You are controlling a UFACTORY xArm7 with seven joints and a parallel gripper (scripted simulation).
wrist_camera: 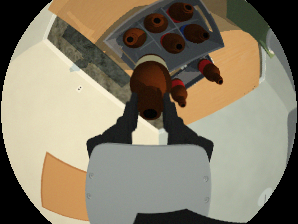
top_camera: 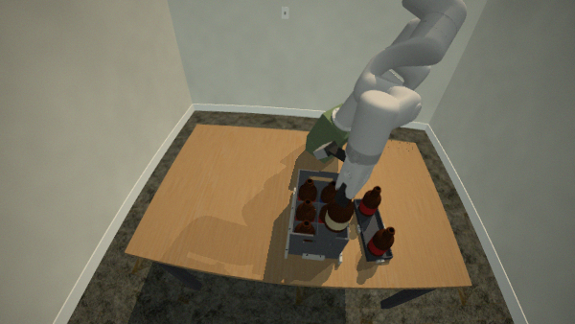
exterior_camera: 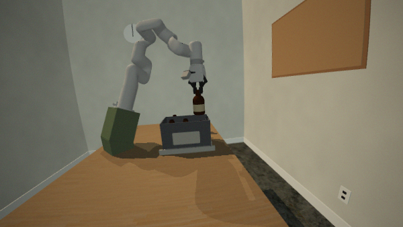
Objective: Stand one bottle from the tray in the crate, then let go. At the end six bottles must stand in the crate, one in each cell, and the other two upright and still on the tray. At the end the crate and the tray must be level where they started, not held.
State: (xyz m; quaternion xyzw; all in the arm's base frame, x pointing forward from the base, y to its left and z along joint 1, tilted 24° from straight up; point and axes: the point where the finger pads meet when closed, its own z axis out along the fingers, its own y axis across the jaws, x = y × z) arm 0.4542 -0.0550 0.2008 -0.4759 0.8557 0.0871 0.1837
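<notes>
Right now the bottle is 7 cm below my hand. The rest, counted from my hand: grey crate 8 cm behind, 5 cm to the right, 25 cm below; then narrow tray 11 cm behind, 18 cm to the left, 32 cm below.
</notes>
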